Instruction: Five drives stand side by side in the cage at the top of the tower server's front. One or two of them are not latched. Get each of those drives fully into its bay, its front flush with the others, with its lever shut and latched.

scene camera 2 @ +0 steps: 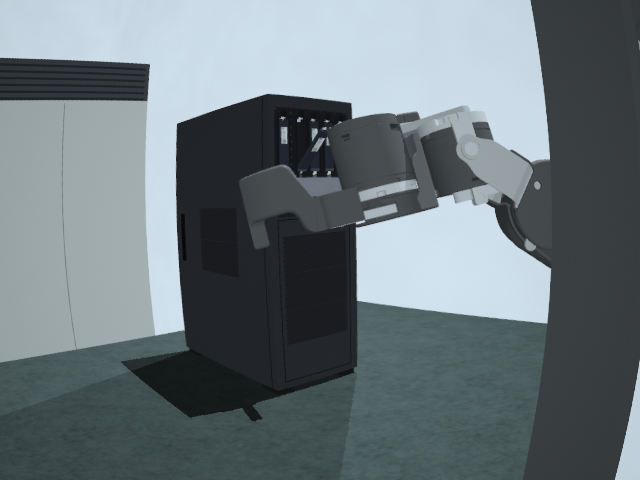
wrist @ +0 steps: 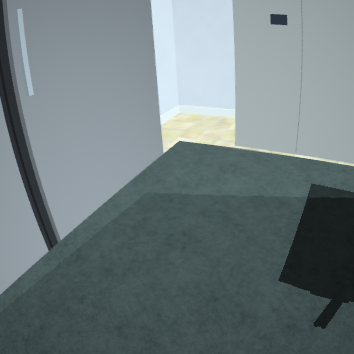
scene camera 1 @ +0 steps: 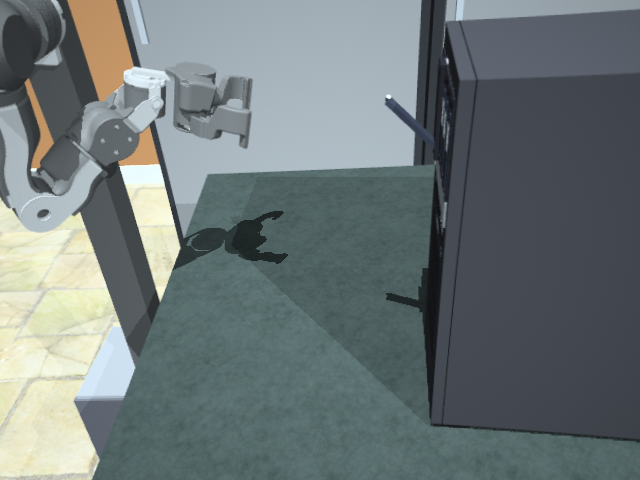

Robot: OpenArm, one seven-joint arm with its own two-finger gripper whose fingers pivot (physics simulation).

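Observation:
The dark tower server (scene camera 1: pixel 542 232) (scene camera 2: pixel 222 180) stands upright on the green table. In scene camera 2, a lever (scene camera 2: pixel 312 151) (scene camera 1: pixel 409 119) slants up and out from the bottom of the second bay from the left. The leftmost drive (scene camera 2: pixel 283 147) has its lever upright against its front. The third and fourth levers look upright too; the rightmost is hidden by the arm. Whether any drive stands proud is too small to tell. My gripper (scene camera 1: pixel 248 112) is open and empty, well short of the lever tip and about level with it. The wrist view shows neither drives nor fingers.
The table (scene camera 1: pixel 248 372) (scene camera 2: pixel 439 387) (wrist: pixel 175 260) carries shadows of the gripper, server and lever. A grey post (scene camera 2: pixel 578 232) stands at the right in scene camera 2. A pale cabinet (scene camera 2: pixel 103 222) (wrist: pixel 270 90) and a grey door panel (wrist: pixel 95 100) stand beyond the table.

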